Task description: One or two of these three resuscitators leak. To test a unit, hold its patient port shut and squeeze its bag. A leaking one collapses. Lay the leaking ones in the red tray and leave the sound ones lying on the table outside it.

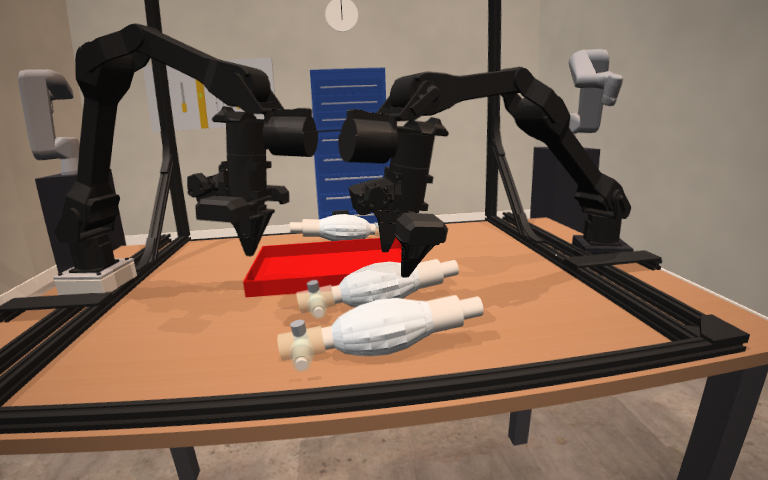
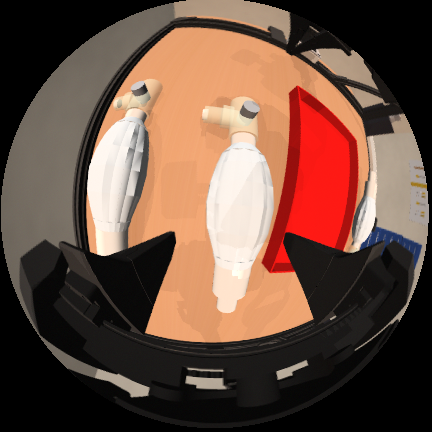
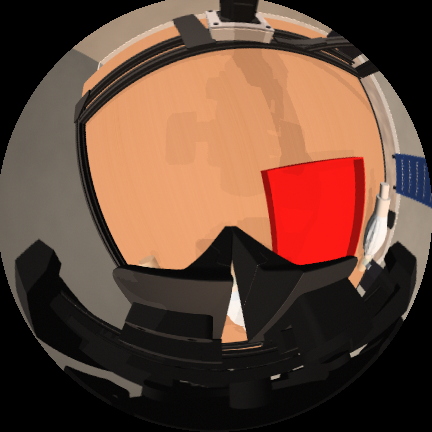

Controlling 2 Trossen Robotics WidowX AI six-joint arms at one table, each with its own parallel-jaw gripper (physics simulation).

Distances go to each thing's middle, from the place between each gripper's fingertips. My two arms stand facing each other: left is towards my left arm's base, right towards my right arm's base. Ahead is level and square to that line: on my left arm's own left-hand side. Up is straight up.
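The red tray (image 1: 285, 269) is 60 mm below my left hand, 190 mm behind it and 90 mm to the right of it.
Measured from my right hand, the red tray is 130 mm to the left, 160 mm behind and 80 mm below.
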